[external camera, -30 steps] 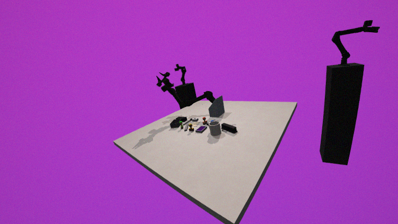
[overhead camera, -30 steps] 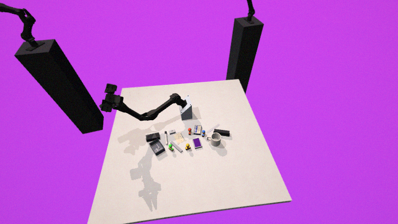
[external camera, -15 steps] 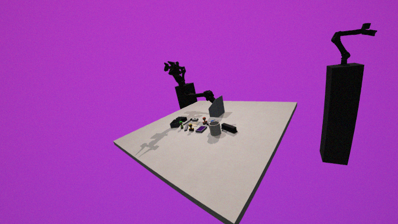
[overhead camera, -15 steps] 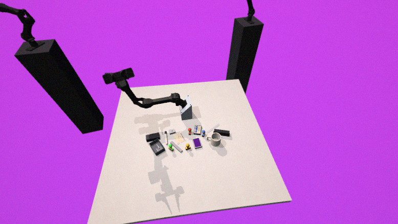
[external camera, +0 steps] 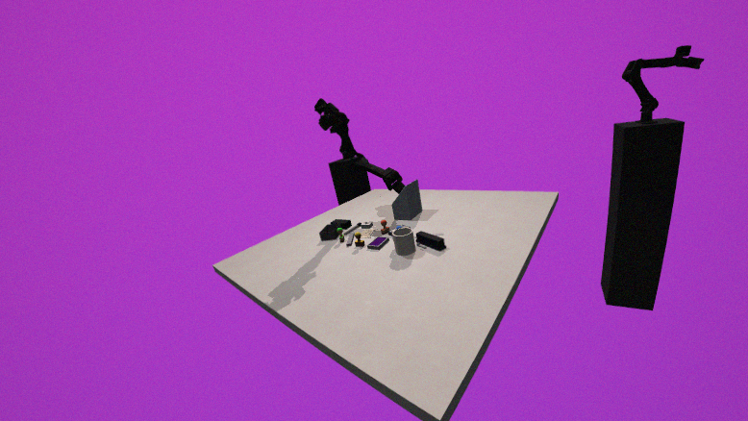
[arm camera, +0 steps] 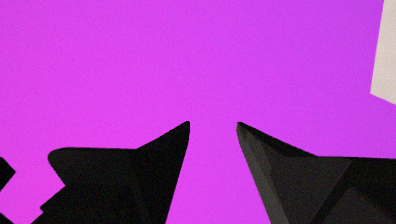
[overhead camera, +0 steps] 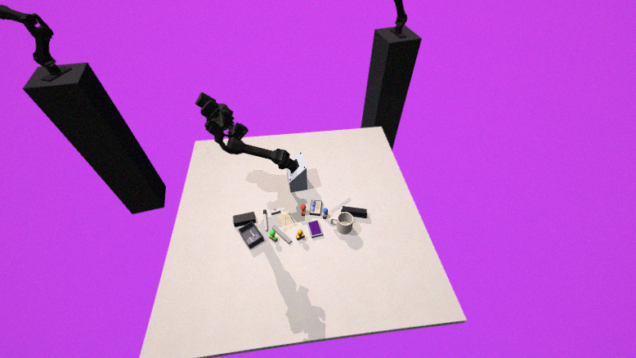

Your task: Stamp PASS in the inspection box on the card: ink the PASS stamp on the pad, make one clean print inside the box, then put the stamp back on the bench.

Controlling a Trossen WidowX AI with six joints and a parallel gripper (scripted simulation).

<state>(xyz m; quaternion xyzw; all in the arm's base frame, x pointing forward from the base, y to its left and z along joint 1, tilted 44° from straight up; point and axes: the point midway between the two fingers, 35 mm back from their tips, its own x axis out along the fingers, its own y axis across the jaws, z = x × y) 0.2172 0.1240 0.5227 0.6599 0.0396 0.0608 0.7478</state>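
Now: the green-knobbed stamp 13 cm ahead of my gripper tip, 8 cm to the left of it and 59 cm below it. Round my gripper tip: beige card 4 cm ahead, 16 cm to the left, 61 cm below; grey bar 12 cm ahead, 12 cm to the left, 61 cm below; white marker 1 cm behind, 6 cm to the left, 60 cm below.
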